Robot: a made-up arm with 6 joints.
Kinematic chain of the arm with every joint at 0, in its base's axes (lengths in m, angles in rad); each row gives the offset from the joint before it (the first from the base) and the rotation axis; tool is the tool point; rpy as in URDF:
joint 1: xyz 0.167 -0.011 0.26 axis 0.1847 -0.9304 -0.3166
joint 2: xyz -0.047 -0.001 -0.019 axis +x
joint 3: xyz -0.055 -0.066 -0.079 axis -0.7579 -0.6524 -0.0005
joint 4: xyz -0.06 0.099 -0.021 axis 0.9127 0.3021 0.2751
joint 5: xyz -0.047 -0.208 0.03 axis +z
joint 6: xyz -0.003 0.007 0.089 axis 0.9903 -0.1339 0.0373
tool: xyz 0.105 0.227 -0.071 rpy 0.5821 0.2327 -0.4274
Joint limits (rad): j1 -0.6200..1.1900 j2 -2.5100..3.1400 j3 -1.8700..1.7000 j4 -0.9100..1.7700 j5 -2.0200..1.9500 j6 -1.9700..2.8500
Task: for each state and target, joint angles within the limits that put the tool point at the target. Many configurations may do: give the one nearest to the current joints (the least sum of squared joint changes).
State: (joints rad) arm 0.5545 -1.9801 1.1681 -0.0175 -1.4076 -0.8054
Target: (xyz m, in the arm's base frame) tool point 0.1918 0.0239 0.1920
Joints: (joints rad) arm 1.1010 -2.1947 1.3151 -0.0500 -0.8132 0.1149
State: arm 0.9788 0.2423 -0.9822 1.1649 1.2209 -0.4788
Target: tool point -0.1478 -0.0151 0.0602
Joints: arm 0.5860 0.1629 -1.0567 1.1604 1.4616 -0.4030
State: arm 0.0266 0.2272 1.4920 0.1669 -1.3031 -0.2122
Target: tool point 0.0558 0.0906 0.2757
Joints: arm -0.0081 0.4804 1.5266 -0.1803 -0.7098 0.3625
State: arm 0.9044 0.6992 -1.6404 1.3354 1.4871 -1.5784
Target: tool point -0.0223 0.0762 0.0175
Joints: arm 1.1900 0.7717 -1.4085 1.1831 1.7295 -1.0434
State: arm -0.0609 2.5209 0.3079 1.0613 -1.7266 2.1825
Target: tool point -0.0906 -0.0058 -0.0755
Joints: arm -0.1804 2.0988 0.5571 0.7006 -1.7438 2.0211
